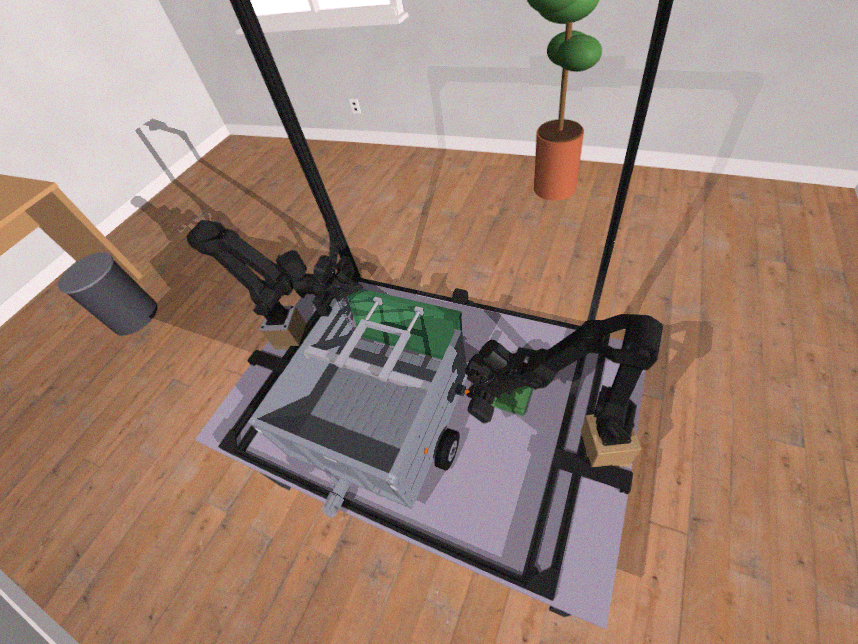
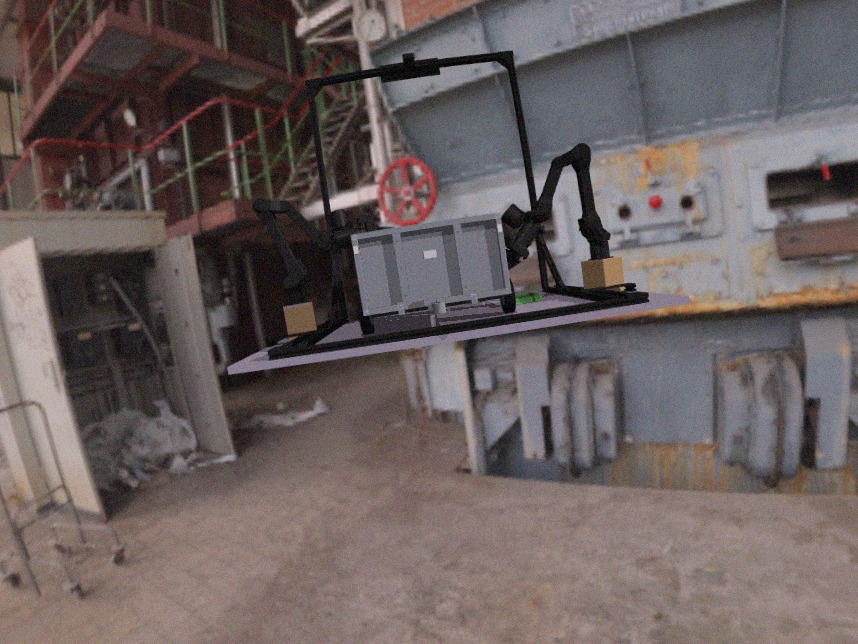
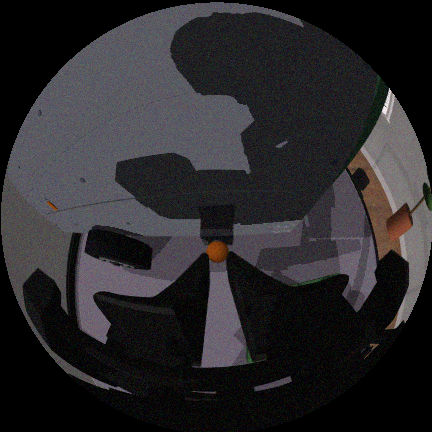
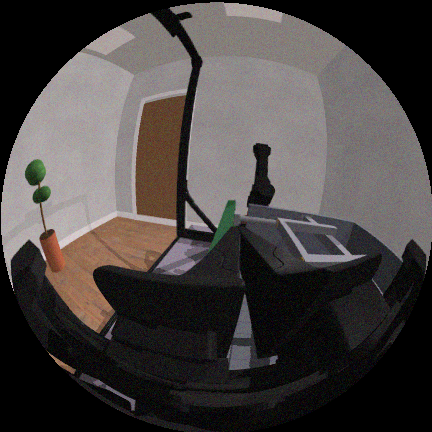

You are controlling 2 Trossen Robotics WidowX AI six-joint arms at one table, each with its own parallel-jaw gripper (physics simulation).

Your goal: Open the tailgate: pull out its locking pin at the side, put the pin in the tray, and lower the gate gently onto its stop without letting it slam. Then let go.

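Where they show: left gripper, fingertip midpoint: (image 1: 468, 393) (image 3: 217, 257); right gripper, fingertip midpoint: (image 1: 362, 287) (image 4: 236, 233); left arm's base at its link origin: (image 1: 612, 431) (image 2: 600, 258); right arm's base at its link origin: (image 1: 277, 317) (image 2: 297, 304).
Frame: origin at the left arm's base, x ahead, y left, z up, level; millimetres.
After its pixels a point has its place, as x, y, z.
The green tailgate (image 1: 443, 331) {375, -287, 100} (image 4: 225, 226) {481, -357, 171} stands upright at the far end of the grey trailer (image 1: 415, 443) {454, 30, 134} (image 2: 429, 266) {671, 21, 53} (image 3: 100, 125). The locking pin's orange knob (image 1: 467, 392) {333, -147, 7} (image 3: 217, 251) {332, -152, 9} sits beside a black block on the trailer's right side. My left gripper (image 3: 217, 257) {331, -150, -5} is shut on the knob, its fingertips on either side of it; the pin's shaft is hidden. My right gripper (image 4: 236, 233) {575, -390, 208} is shut and empty, near the tailgate's left end. The green tray (image 1: 514, 399) {204, -169, -109} (image 2: 529, 298) {227, -138, -101} lies on the mat under the left arm, partly hidden by it.
A light grey bar frame (image 1: 388, 327) {509, -269, 172} (image 4: 295, 240) {540, -283, 172} lies across the trailer's top, reaching the tailgate. A black wheel (image 1: 447, 449) {399, -7, -15} (image 3: 119, 248) {386, -59, -27} stands in front of the pin's block. The black table frame (image 1: 443, 544) {434, 192, -97} surrounds the trailer, with uprights at the far corners.
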